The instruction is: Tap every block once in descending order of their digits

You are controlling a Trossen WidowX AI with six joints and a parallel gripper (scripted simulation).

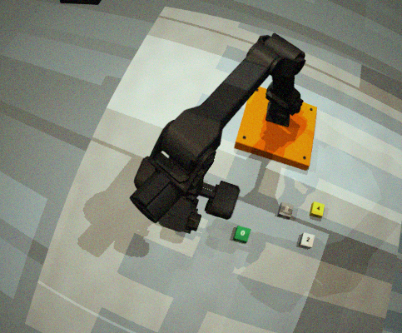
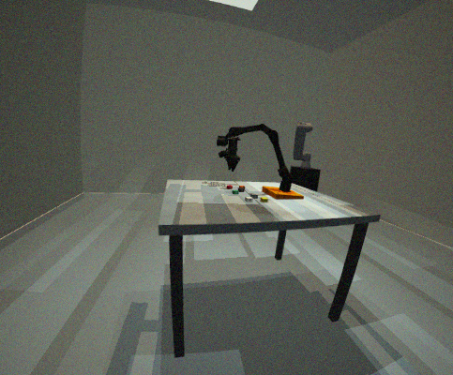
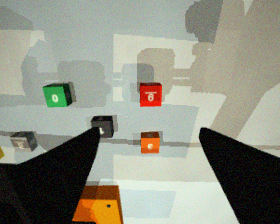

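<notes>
The red block lies 10 mm to the right of my gripper tip and 110 mm below it. Also, from my gripper tip: orange block: 90 mm behind, 110 mm below; then dark block: 50 mm behind, 70 mm to the left, 110 mm below; then green block: 10 mm ahead, 130 mm to the left, 110 mm below.
</notes>
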